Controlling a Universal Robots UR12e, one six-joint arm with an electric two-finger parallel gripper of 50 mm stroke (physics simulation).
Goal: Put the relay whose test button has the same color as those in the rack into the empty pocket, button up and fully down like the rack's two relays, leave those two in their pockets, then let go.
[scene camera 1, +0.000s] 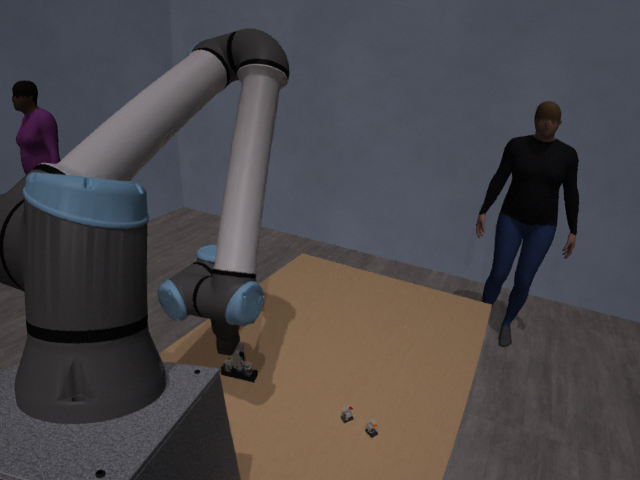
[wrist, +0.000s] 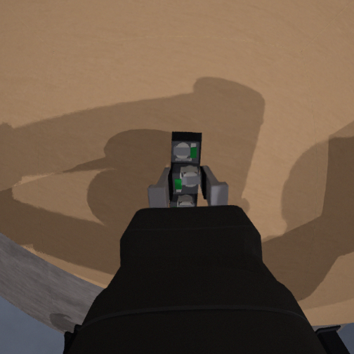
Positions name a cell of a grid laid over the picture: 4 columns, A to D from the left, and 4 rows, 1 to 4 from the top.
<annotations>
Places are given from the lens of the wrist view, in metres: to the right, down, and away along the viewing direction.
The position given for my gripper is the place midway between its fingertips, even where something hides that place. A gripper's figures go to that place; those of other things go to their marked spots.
my gripper (wrist: C2): 0.01, 0.00, 0.17
relay (wrist: C3): 0.01, 0.00, 0.15
</annotations>
